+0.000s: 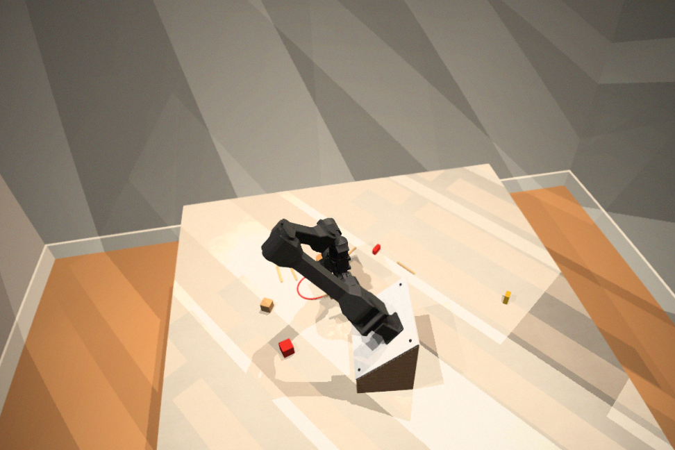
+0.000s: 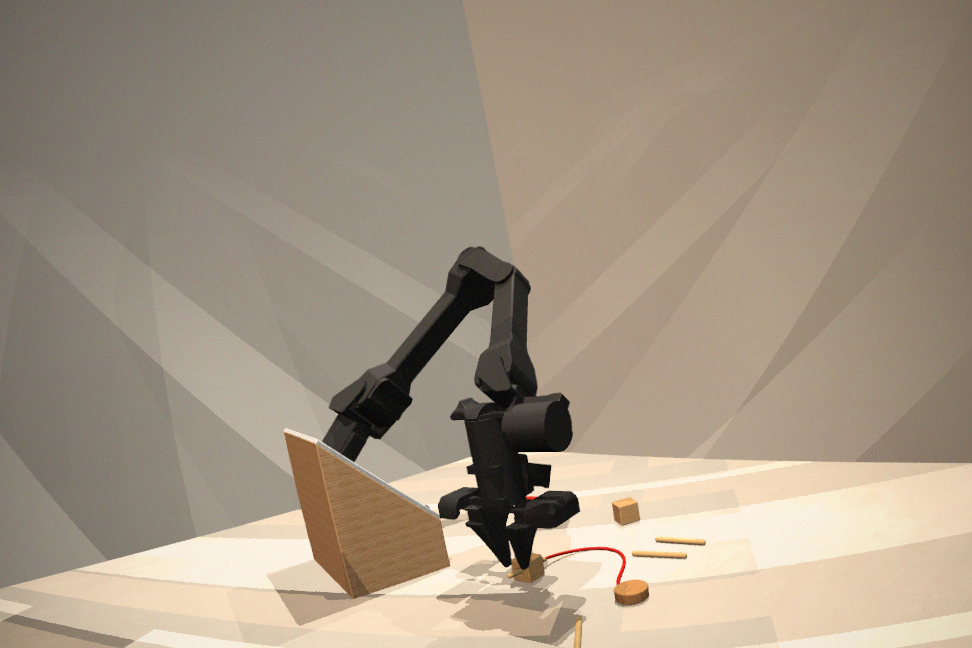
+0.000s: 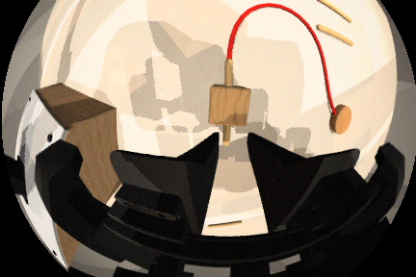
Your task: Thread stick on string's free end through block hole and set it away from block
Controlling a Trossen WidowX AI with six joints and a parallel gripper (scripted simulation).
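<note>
Right now my gripper tip is 4 cm to the right of the thin wooden stick, 1 cm past it and 1 cm above it. From my gripper tip the other things lie so: plain wooden cube (24 cm to the left, 1 cm below, 1 cm behind); round wooden button (15 cm ahead, 4 cm to the left, 2 cm below); small red piece (16 cm to the right, 14 cm ahead, 2 cm below).
</note>
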